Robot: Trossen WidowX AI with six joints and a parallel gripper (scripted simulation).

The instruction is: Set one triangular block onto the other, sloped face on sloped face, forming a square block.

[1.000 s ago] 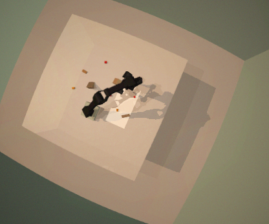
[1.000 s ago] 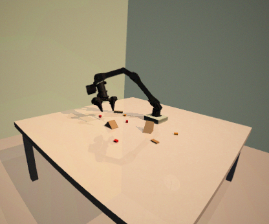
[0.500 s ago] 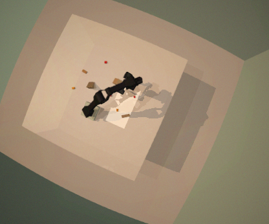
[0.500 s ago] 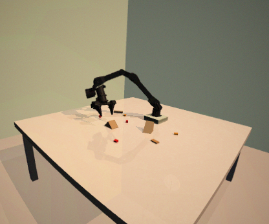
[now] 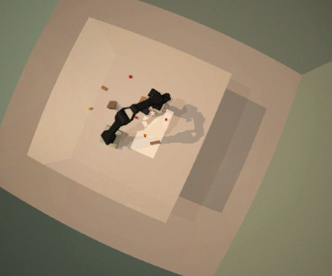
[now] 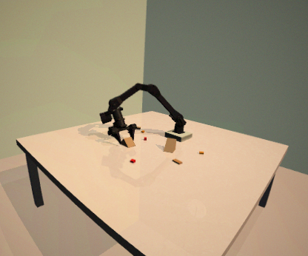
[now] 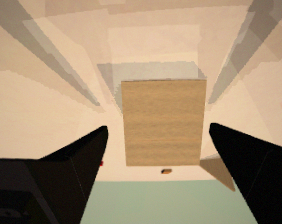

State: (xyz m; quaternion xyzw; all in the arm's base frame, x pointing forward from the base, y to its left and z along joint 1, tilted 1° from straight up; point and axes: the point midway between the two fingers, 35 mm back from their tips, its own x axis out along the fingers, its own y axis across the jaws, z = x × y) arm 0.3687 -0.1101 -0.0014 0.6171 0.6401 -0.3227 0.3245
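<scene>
Right now my gripper tip is 34 cm to the right of the brown piece, 6 cm past it and 1 cm above it. Round my gripper tip: wooden triangular block: 1 cm above.
</scene>
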